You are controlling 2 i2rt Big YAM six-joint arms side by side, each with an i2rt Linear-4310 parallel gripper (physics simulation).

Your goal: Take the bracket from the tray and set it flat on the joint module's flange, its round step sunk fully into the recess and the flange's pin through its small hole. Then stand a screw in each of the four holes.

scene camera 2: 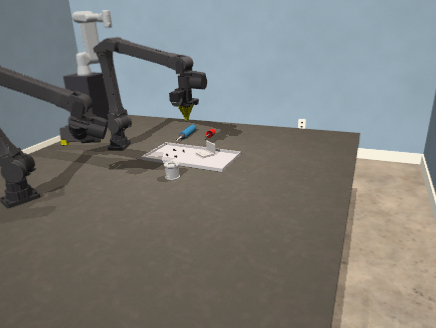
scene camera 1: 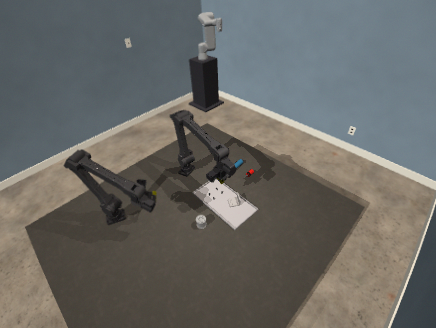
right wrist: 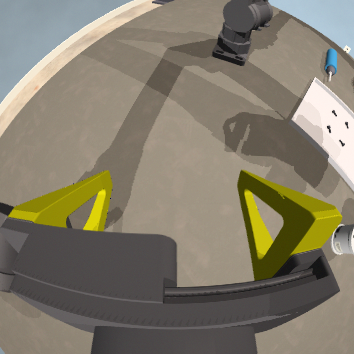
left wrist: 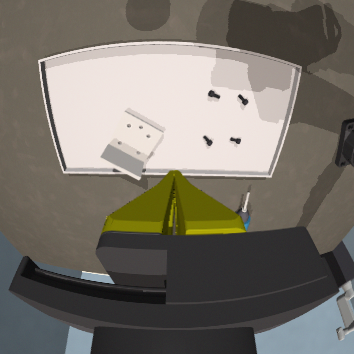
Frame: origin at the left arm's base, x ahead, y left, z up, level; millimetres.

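Seen in the pictures: left gripper, fingertip midpoint: (scene camera 2: pixel 187 120) (scene camera 1: pixel 222 183) (left wrist: pixel 173 177); right gripper, fingertip midpoint: (scene camera 2: pixel 82 142) (scene camera 1: pixel 148 193) (right wrist: pixel 174 177); left arm's base, link origin: (scene camera 2: pixel 119 146) (scene camera 1: pixel 186 170) (right wrist: pixel 231 49) (left wrist: pixel 348 140); right arm's base, link origin: (scene camera 2: pixel 20 199) (scene camera 1: pixel 116 217).
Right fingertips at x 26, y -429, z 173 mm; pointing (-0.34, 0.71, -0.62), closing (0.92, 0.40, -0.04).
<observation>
Pixels of each thing's top centre, then the offset from my right fingertips to it. "spot": a spot on its surface instead.
- white tray, top centre: (left wrist: pixel 167 114) (scene camera 2: pixel 191 154) (scene camera 1: pixel 224 200) 383 mm ahead, 282 mm left, 157 mm down
- screw, top centre: (left wrist: pixel 215 95) 306 mm ahead, 272 mm left, 158 mm down
- white joint module, top centre: (scene camera 2: pixel 171 162) (scene camera 1: pixel 200 218) 341 mm ahead, 53 mm left, 109 mm down
- blue screwdriver, surface spot: (right wrist: pixel 330 61) spot: 283 mm ahead, 571 mm left, 135 mm down
- red tool, top centre: (scene camera 2: pixel 209 131) (scene camera 1: pixel 248 172) 431 mm ahead, 587 mm left, 139 mm down
The pale bracket (scene camera 1: pixel 233 201) (scene camera 2: pixel 205 153) (left wrist: pixel 138 131) lies in the white tray (scene camera 1: pixel 237 220) (scene camera 2: pixel 220 167) (left wrist: pixel 175 160) (right wrist: pixel 306 107), its flange plate standing up at one side. Several black screws lie in the tray, among them one screw (left wrist: pixel 213 94) near the far side in the left wrist view. The white joint module (scene camera 1: pixel 201 222) (scene camera 2: pixel 172 171) (right wrist: pixel 345 239) stands upright beside the tray. My left gripper (scene camera 1: pixel 221 181) (scene camera 2: pixel 187 120) (left wrist: pixel 173 177) is shut and empty, above the tray's edge. My right gripper (right wrist: pixel 174 177) is open and empty, away from the tray over the mat.
A blue screwdriver (scene camera 1: pixel 239 163) (scene camera 2: pixel 188 131) (right wrist: pixel 330 61) and a red tool (scene camera 1: pixel 250 172) (scene camera 2: pixel 210 133) lie beyond the tray. A white arm (scene camera 1: pixel 209 37) (scene camera 2: pixel 90 40) stands on a black pedestal (scene camera 1: pixel 205 82) at the back.
</observation>
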